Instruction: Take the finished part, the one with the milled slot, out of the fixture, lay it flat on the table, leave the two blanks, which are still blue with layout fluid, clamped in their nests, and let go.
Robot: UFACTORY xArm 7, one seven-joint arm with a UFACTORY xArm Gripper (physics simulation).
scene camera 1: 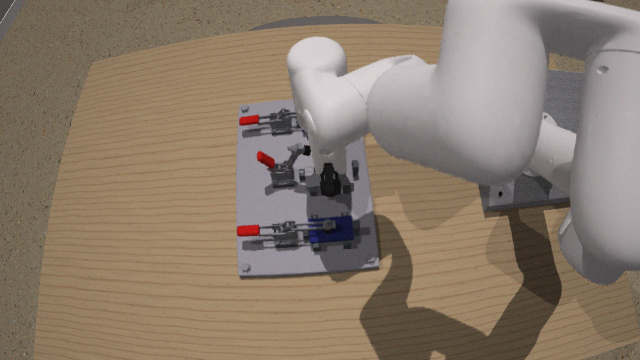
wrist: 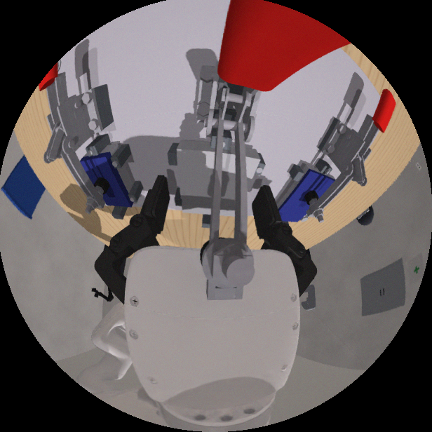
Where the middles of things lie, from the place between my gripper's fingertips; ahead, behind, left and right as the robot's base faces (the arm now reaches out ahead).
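Labels:
Fixture plate (scene camera 1: 257, 203): 5 cm ahead of my hand and 3 cm below it. Clamp arm (wrist: 227, 263): 6 cm ahead of my hand, 5 cm above it. The finished part (scene camera 1: 312, 180) I see right at my hand.

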